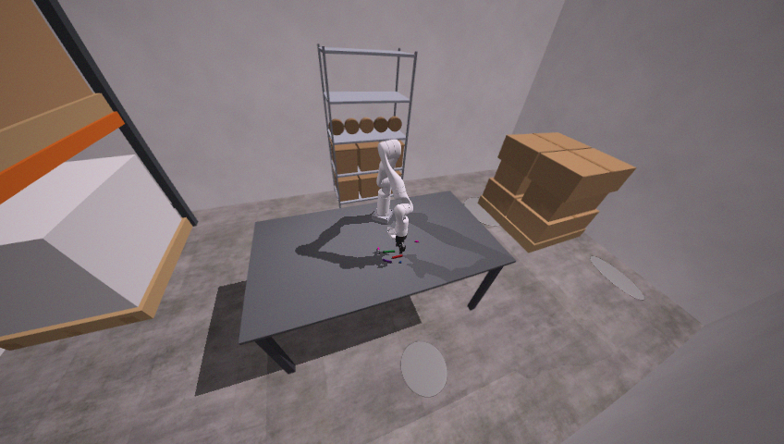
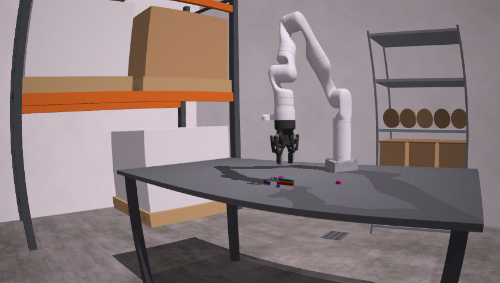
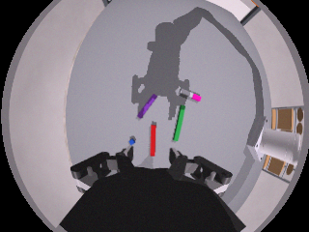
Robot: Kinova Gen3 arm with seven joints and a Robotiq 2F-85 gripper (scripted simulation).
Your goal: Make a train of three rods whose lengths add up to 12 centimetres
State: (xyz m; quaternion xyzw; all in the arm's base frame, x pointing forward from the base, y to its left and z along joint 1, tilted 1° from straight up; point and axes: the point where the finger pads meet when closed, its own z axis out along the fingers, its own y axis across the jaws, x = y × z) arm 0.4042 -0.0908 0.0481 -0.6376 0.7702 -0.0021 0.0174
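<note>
My hand is 90 mm above the red rod. The rest, counted from my hand: purple rod 80 mm to the right, 90 mm below; green rod 70 mm behind, 30 mm to the right, 90 mm below; blue rod 40 mm ahead, 10 mm to the right, 90 mm below.
</note>
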